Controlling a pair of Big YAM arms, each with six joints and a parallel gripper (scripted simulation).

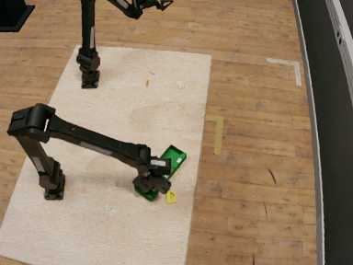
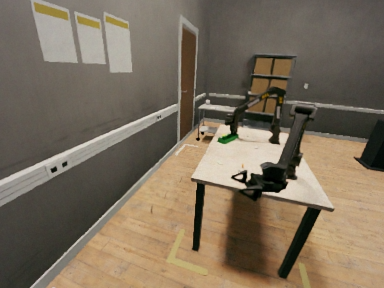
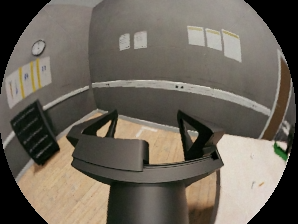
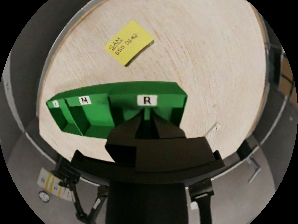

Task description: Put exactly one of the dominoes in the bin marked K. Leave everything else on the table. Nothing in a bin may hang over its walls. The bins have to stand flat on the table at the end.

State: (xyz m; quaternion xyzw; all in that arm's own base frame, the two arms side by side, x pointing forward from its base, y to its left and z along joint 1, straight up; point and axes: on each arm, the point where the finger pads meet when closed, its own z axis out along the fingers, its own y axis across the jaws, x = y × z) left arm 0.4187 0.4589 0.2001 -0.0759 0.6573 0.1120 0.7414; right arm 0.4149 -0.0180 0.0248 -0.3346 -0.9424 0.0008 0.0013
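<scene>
The green bin lies 40 mm ahead of my right hand and 70 mm to the left of it.
</scene>
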